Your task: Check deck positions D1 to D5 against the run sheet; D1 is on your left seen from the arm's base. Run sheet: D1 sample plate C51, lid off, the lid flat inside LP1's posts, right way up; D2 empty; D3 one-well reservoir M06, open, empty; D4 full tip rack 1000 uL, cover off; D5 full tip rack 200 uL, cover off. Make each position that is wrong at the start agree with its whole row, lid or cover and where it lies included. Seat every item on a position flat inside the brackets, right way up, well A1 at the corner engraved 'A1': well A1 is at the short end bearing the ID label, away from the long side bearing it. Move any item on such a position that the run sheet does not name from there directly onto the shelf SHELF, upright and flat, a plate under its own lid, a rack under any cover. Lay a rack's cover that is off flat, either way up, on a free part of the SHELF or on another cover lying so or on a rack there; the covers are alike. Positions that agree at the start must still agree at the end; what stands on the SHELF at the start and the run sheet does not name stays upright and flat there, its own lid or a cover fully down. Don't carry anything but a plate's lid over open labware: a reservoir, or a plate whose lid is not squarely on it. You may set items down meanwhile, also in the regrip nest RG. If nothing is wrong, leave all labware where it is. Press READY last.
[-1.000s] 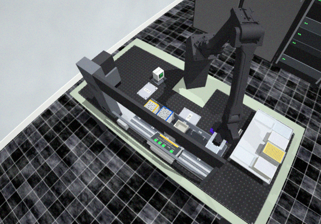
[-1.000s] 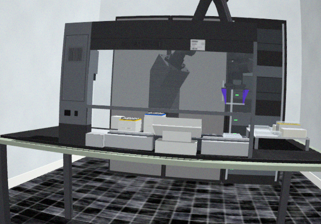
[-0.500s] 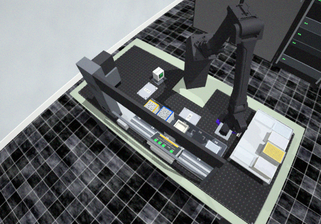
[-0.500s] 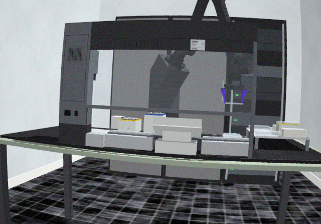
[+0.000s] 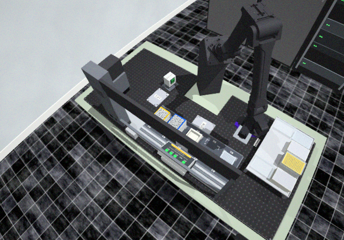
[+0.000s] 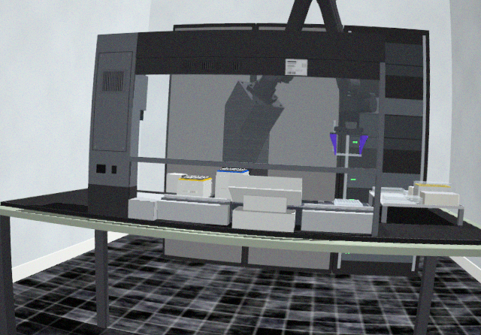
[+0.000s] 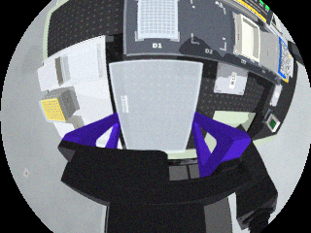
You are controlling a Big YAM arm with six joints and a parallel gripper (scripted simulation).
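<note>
Right now the clear plate lid is right at my hand. Round my hand: white reservoir (24 cm ahead, 18 cm to the right, 16 cm below); sample plate (16 cm below, 15 cm ahead, 5 cm to the left); shelf (22 cm to the left, 18 cm behind, 16 cm below).
</note>
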